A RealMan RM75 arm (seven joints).
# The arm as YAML. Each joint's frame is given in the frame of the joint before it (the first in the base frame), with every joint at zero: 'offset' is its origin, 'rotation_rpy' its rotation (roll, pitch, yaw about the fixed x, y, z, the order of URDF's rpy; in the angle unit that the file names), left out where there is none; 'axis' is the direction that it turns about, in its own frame. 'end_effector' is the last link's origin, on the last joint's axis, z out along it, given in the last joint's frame.
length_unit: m
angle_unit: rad
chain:
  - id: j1
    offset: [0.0, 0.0, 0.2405]
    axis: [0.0, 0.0, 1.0]
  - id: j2
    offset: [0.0, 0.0, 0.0]
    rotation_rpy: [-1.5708, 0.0, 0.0]
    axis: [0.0, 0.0, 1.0]
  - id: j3
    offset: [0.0, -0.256, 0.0]
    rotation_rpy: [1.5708, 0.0, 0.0]
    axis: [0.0, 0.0, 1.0]
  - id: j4
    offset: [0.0, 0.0, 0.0]
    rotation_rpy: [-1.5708, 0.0, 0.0]
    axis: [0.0, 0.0, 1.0]
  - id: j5
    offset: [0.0, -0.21, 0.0]
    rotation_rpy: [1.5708, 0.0, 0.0]
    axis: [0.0, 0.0, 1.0]
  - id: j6
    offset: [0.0, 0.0, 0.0]
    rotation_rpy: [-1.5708, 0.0, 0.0]
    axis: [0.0, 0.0, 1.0]
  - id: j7
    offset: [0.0, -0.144, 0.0]
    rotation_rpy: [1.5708, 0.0, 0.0]
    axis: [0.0, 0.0, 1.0]
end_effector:
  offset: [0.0, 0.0, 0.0]
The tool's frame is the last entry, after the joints.
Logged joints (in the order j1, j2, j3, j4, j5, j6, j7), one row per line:
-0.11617 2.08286 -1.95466 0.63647 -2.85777 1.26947 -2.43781
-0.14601 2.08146 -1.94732 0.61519 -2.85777 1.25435 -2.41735
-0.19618 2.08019 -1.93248 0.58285 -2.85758 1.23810 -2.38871
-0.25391 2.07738 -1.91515 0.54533 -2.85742 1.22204 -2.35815
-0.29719 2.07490 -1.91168 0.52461 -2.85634 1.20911 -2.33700
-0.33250 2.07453 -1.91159 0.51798 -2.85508 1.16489 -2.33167
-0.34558 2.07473 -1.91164 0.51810 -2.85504 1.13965 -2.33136
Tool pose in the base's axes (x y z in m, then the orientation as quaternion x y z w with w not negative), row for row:
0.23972 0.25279 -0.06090 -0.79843 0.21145 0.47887 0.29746
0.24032 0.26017 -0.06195 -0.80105 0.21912 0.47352 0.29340
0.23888 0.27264 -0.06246 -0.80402 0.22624 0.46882 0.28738
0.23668 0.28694 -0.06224 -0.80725 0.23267 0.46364 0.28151
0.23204 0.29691 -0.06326 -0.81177 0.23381 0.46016 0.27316
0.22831 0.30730 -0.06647 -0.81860 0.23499 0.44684 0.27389
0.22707 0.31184 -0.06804 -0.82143 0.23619 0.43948 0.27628
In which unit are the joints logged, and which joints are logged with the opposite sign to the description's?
The joints are logged in radians. Opposite sign: j1, j4, j5.
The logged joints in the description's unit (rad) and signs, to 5 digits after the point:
0.11617 2.08286 -1.95466 -0.63647 2.85777 1.26947 -2.43781
0.14601 2.08146 -1.94732 -0.61519 2.85777 1.25435 -2.41735
0.19618 2.08019 -1.93248 -0.58285 2.85758 1.23810 -2.38871
0.25391 2.07738 -1.91515 -0.54533 2.85742 1.22204 -2.35815
0.29719 2.07490 -1.91168 -0.52461 2.85634 1.20911 -2.33700
0.33250 2.07453 -1.91159 -0.51798 2.85508 1.16489 -2.33167
0.34558 2.07473 -1.91164 -0.51810 2.85504 1.13965 -2.33136

